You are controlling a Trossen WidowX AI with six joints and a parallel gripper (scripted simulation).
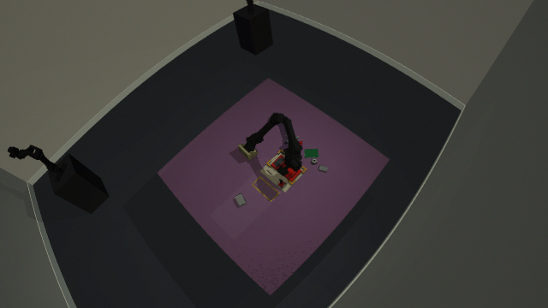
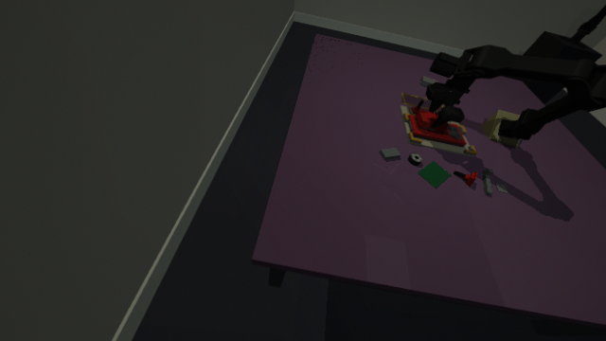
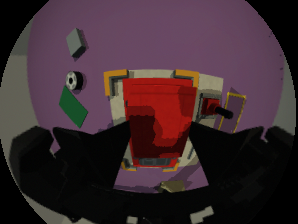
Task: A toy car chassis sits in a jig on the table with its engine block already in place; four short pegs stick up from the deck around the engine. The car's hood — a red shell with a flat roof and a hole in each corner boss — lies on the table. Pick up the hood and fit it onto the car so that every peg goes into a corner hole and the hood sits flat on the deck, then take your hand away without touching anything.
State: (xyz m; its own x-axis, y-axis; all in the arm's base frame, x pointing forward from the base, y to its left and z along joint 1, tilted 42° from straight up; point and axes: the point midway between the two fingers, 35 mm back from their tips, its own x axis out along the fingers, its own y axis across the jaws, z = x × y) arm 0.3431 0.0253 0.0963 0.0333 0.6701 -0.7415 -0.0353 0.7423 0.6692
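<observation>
The red hood is 10 mm above my gripper tip. Round my gripper tip: green square plate: 220 mm to the left, 50 mm below; grey engine block: 30 mm below, 10 mm to the left.
</observation>
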